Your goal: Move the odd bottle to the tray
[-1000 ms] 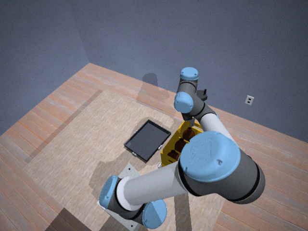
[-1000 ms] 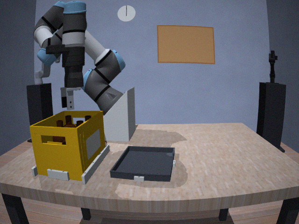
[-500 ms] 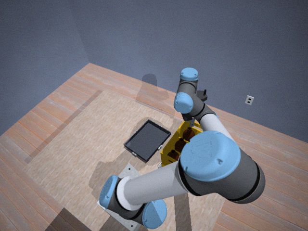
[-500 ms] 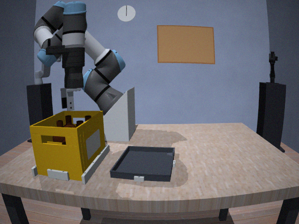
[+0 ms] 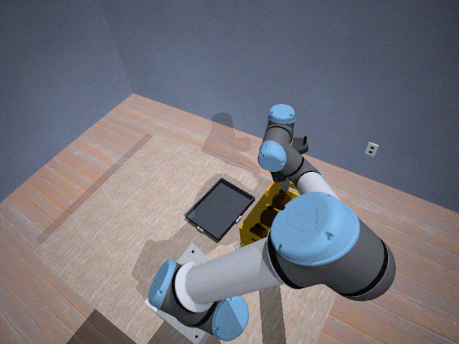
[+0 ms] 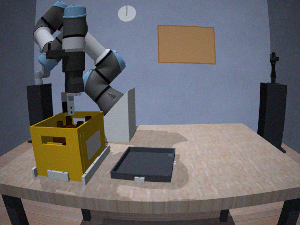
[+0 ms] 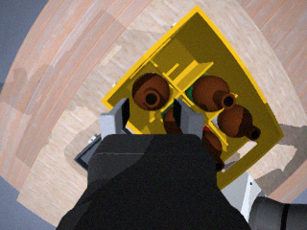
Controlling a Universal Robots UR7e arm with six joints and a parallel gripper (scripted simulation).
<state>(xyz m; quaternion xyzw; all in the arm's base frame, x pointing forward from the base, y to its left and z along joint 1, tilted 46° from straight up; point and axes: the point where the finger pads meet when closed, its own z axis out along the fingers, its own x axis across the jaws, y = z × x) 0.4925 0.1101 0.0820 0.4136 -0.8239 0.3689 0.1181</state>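
The bottle lies 14 cm below my hand. Also, from my hand: dark tray: 22 cm to the left, 21 cm below, 14 cm behind; yellow crate: 14 cm below, 8 cm behind, 5 cm to the right.
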